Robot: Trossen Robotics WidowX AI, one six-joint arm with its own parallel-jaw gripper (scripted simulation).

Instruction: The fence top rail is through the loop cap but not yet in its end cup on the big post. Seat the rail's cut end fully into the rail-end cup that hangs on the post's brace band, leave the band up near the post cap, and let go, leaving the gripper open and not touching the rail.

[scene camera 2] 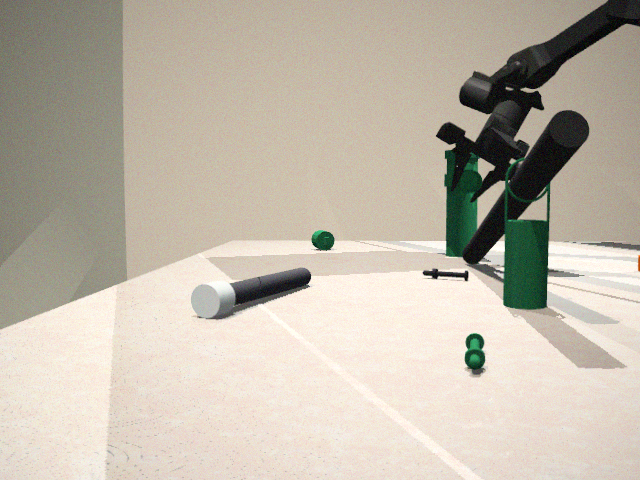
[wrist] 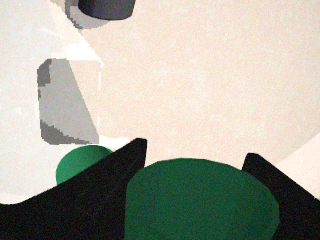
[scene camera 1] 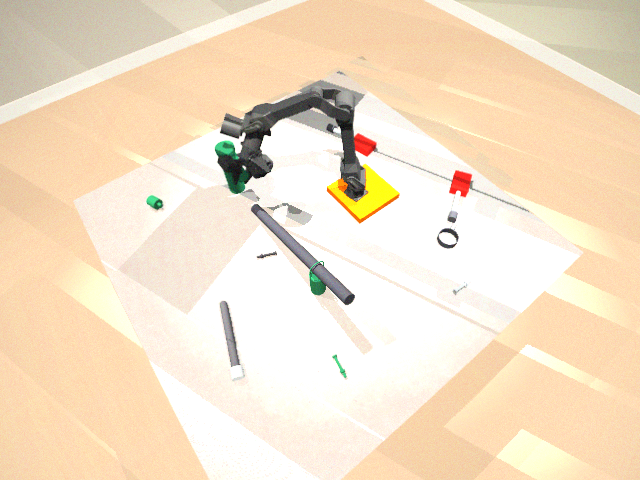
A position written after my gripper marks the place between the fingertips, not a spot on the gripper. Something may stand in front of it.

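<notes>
On scene camera 2 I can see a short green post [scene camera 2: 525,274], a dark grey rail [scene camera 2: 567,131] and my gripper [scene camera 2: 461,196]. Scene camera 1 gives me the rail [scene camera 1: 309,260] too, along with my gripper [scene camera 1: 240,183]. And the wrist view has my gripper [wrist: 196,156] in it as well.
</notes>
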